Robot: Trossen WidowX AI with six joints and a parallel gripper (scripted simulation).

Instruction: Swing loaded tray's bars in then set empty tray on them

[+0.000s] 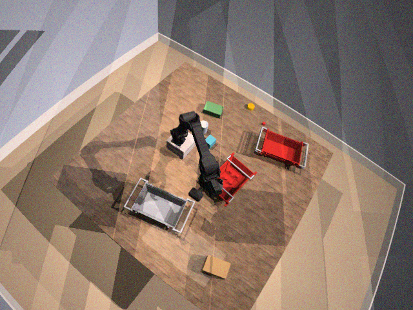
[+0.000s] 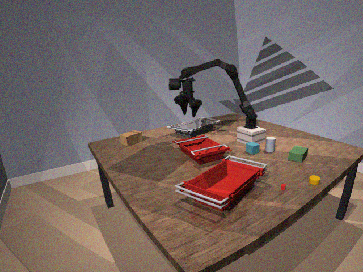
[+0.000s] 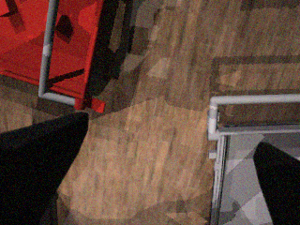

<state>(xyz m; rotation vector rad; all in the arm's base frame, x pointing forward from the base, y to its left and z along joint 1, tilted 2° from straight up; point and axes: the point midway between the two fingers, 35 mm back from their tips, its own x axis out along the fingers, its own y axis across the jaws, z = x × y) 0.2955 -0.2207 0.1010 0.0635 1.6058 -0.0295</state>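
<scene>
Now: the grey tray 16 cm to the right of my gripper tip, 16 cm behind it and 12 cm below it. Round my gripper tip: teal cube: 35 cm to the left, 15 cm behind, 14 cm below; tan box: 27 cm to the right, 26 cm ahead, 13 cm below; grey cylinder: 42 cm to the left, 23 cm behind, 13 cm below.
</scene>
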